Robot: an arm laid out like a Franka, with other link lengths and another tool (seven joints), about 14 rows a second.
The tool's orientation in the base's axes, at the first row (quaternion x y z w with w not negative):
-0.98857, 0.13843, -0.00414, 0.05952
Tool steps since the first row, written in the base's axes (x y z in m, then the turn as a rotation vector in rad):
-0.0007, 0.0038, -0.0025, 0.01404, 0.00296, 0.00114
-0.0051, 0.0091, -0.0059, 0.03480, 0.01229, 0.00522
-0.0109, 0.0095, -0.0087, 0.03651, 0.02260, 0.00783
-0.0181, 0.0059, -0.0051, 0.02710, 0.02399, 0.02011
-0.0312, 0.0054, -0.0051, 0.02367, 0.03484, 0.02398
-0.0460, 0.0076, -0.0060, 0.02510, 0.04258, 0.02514
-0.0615, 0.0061, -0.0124, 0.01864, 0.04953, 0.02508
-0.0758, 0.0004, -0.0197, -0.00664, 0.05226, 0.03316
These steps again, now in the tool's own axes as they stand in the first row. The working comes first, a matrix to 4 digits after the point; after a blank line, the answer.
The tool's axes in the first row as the columns of a matrix, in the base's axes (used below as rounded here):
0.9616, -0.2732, 0.0247
-0.2742, -0.9546, 0.1165
-0.0083, -0.1188, -0.9929

-0.0017, -0.0031, 0.0029, 0.01268, -0.00680, -0.00044
-0.0074, -0.0066, 0.0068, 0.03005, -0.02186, -0.00289
-0.0130, -0.0051, 0.0095, 0.02885, -0.03248, -0.00424
-0.0190, -0.0001, 0.0053, 0.01931, -0.03269, -0.01650
-0.0314, 0.0040, 0.0049, 0.01301, -0.04257, -0.01917
-0.0463, 0.0060, 0.0057, 0.01225, -0.05049, -0.01938
-0.0607, 0.0125, 0.0115, 0.00413, -0.05535, -0.01867
-0.0728, 0.0227, 0.0177, -0.02099, -0.05201, -0.02700

